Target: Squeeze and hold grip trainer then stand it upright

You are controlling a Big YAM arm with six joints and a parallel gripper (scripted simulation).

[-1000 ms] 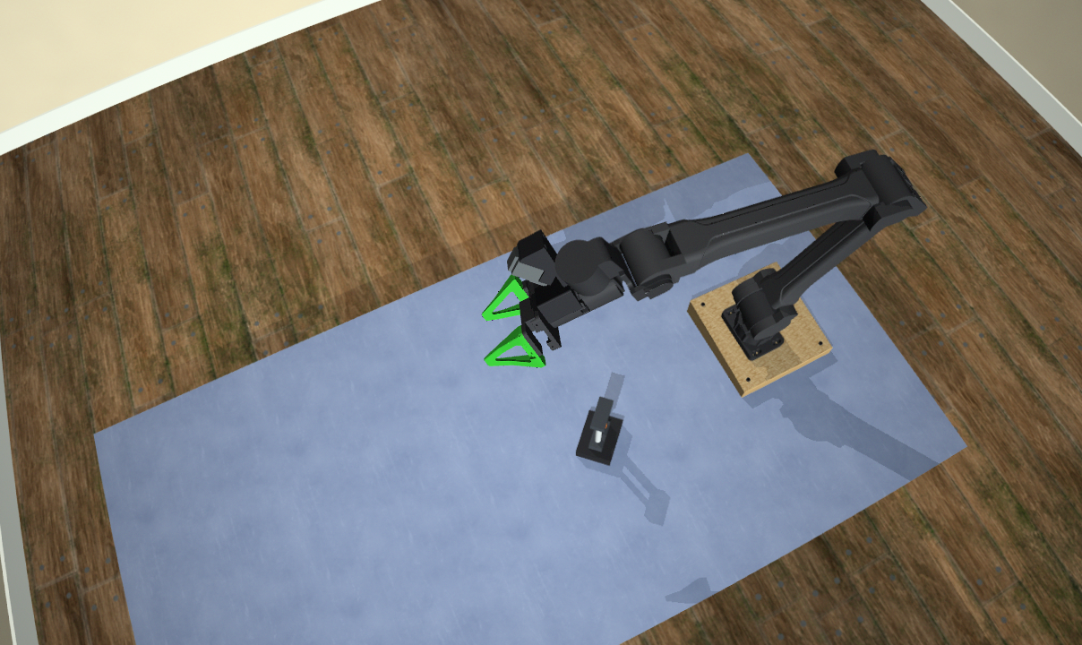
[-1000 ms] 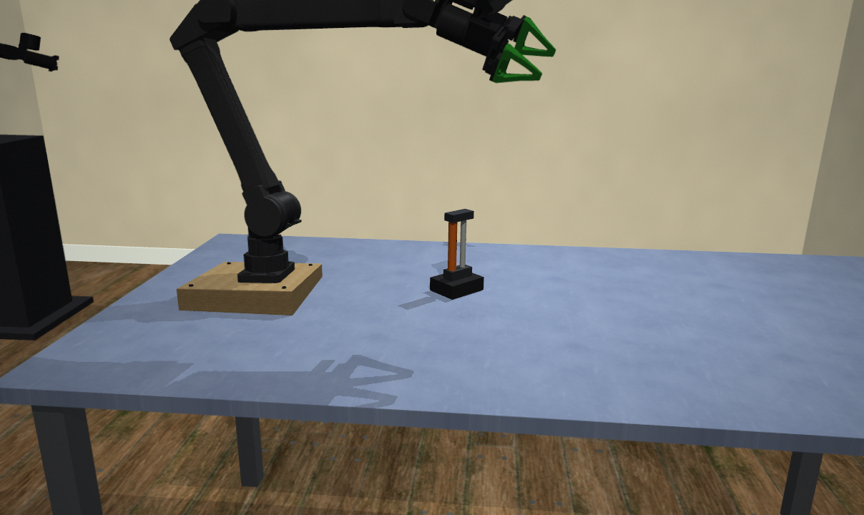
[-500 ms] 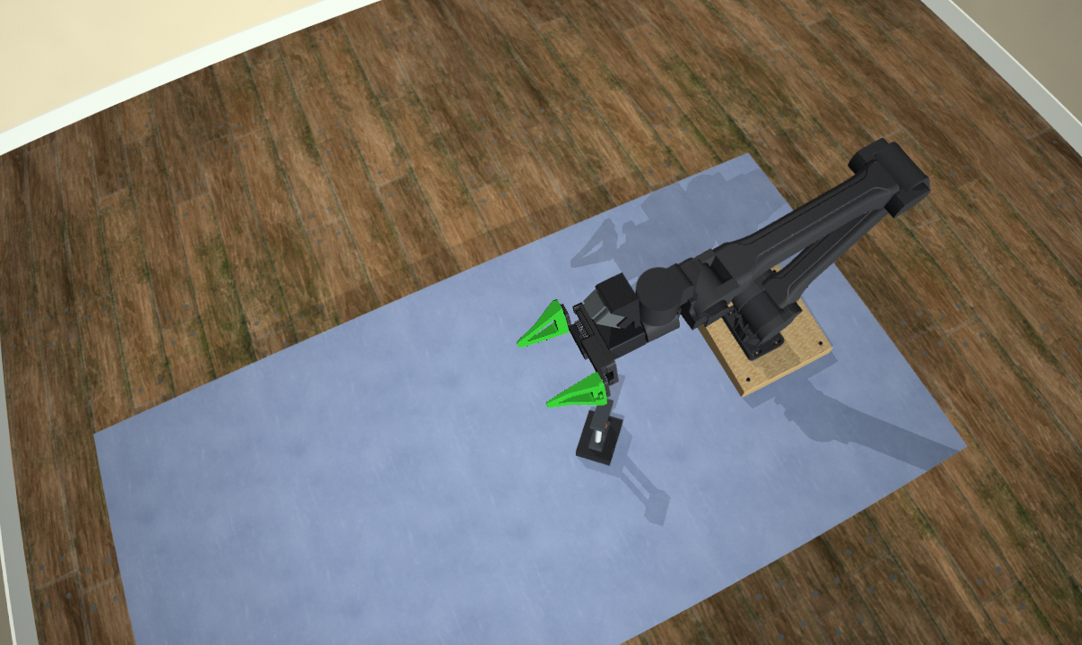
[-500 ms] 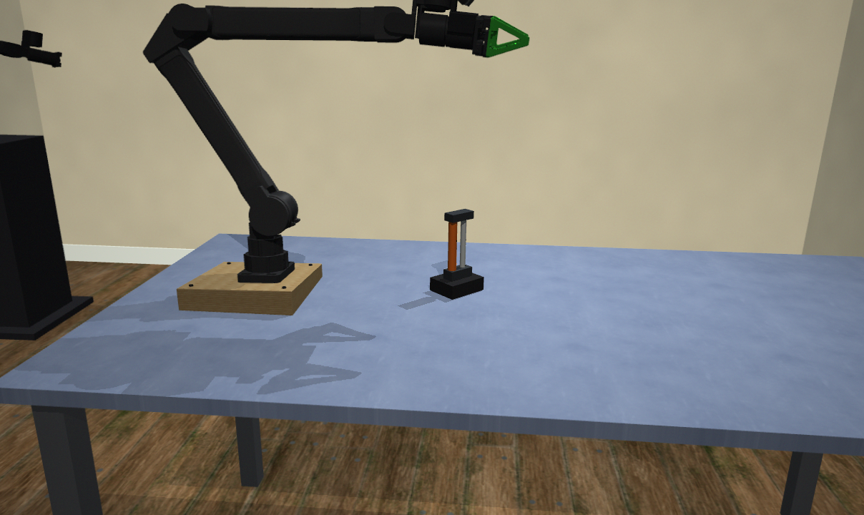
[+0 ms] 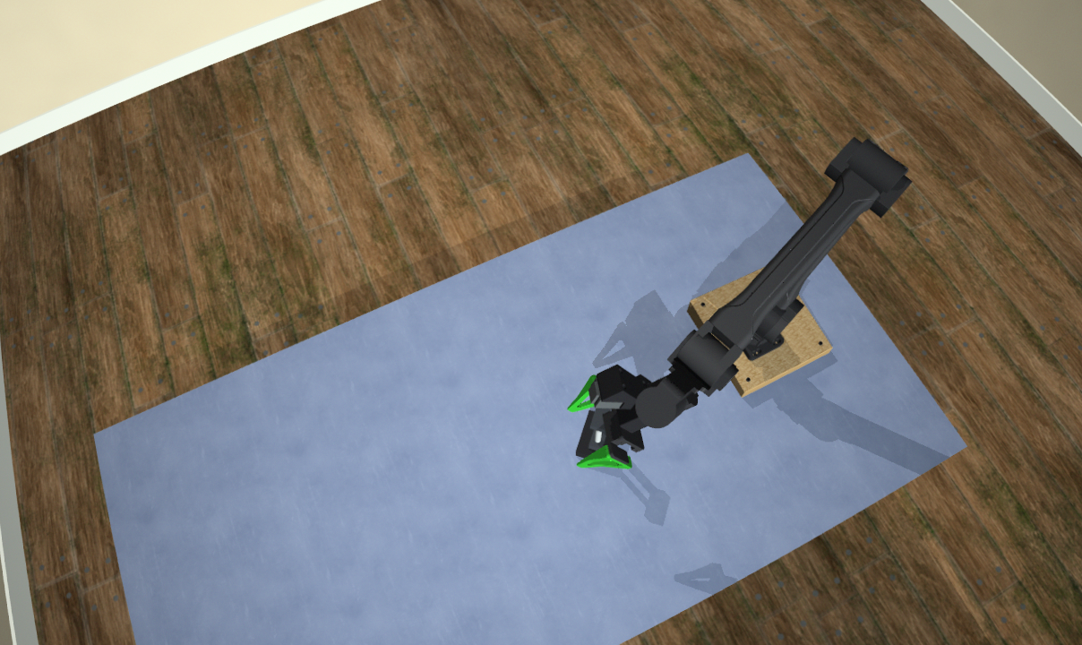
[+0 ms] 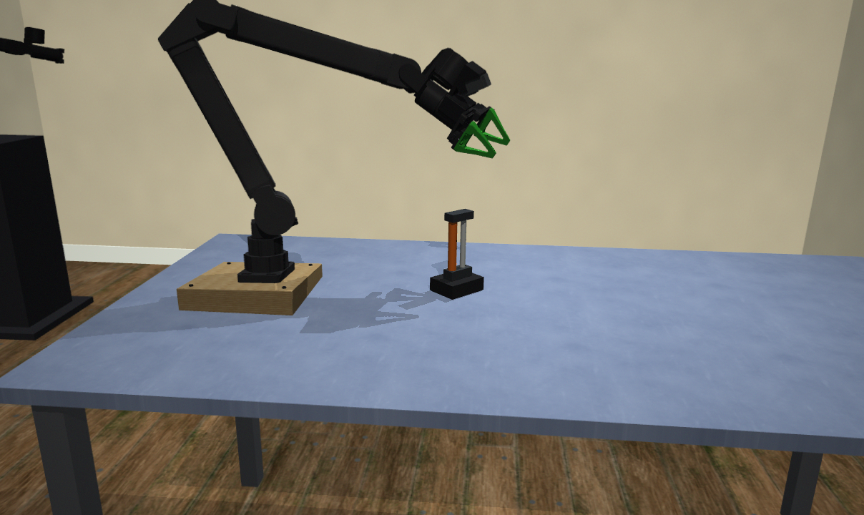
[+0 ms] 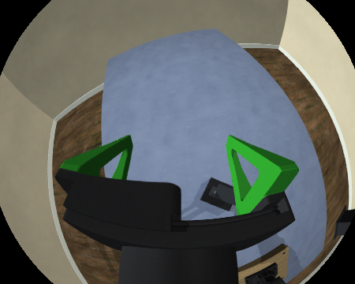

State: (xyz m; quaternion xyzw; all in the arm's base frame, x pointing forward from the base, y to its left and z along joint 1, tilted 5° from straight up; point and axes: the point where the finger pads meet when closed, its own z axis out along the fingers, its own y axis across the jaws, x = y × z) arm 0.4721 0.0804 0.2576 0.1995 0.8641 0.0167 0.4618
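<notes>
My hand is 7 cm past the thin grey bar, 4 cm to the left of it and 19 cm above it. The rest, counted from my hand: grip trainer (7 cm behind, 5 cm to the right, 21 cm below).
</notes>
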